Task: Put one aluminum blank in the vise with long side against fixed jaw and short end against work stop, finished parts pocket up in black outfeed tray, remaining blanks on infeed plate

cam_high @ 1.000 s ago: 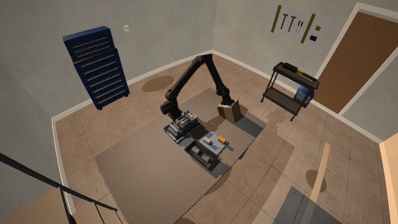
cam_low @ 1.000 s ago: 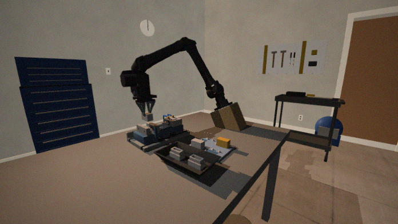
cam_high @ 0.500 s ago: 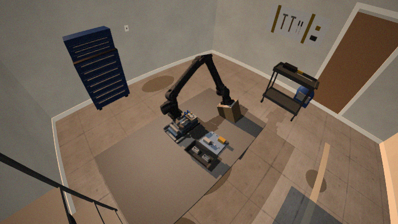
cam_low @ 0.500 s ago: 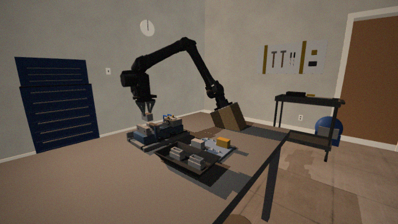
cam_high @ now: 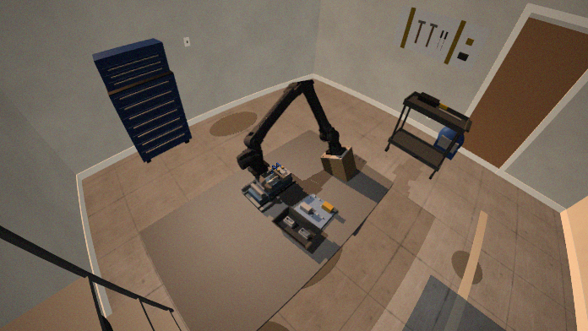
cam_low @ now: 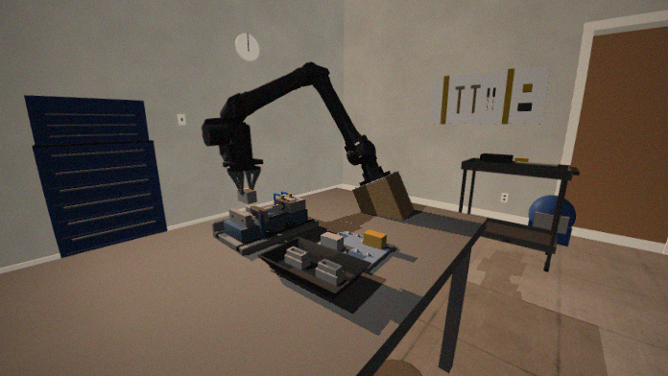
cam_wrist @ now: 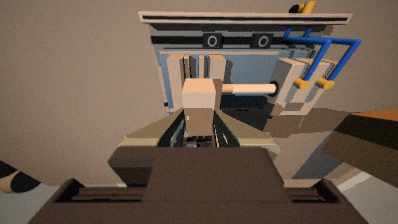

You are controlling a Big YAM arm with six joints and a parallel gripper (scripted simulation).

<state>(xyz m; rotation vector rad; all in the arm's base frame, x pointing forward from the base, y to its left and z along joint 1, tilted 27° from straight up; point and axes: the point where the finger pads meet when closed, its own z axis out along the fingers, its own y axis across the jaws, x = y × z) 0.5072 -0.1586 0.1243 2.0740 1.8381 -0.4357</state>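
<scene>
Right now the vise is 120 mm below my hand, 70 mm behind it and 10 mm to the left of it. Round my hand: yellow brass blank (360 mm to the left, 170 mm behind, 130 mm below).
</scene>
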